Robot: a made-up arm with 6 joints. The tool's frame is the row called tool.
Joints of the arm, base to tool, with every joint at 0 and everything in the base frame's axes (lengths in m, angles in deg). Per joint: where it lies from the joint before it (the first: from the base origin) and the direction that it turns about. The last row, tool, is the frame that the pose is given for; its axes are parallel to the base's.
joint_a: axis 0 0 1 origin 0 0 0.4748
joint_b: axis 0 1 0 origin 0.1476 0 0
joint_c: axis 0 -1 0 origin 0 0 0.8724
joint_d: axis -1 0 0 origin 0 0 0.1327
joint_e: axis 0 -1 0 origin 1.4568 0 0
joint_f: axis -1 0 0 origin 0.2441 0 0
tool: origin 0 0 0
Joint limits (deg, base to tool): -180..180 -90..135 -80.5..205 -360..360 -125..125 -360..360
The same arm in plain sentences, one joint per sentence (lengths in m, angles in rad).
The arm has six revolute joints in a row. What follows holds with every joint at zero, and every direction is one of the base frame's. The first joint is mounted 0.4748 m along +z from the base frame's origin and turns about +z, from -3.1416 to 3.1416 rad. The second joint is mounted 0.1476 m along +x from the first joint and turns about +y, from -1.5708 to 2.3562 rad. The third joint is mounted 0.8724 m along +z from the second joint and turns about -y, from -1.4050 to 3.5779 rad. The fourth joint is mounted 0.1327 m along +z from the third joint and turns about -x, from -6.2832 to 6.2832 rad. The fifth joint is mounted 1.4568 m along +x from the fourth joint and turns about -y, from -2.1817 to 2.1817 rad. The sixth joint is mounted 0.2441 m along +x from the fifth joint and turns about -x, from -6.2832 to 6.2832 rad. The tool frame, which is the frame that the pose is given for, is mounted at the same point as the sixth joint; its axes are parallel to the base frame's.
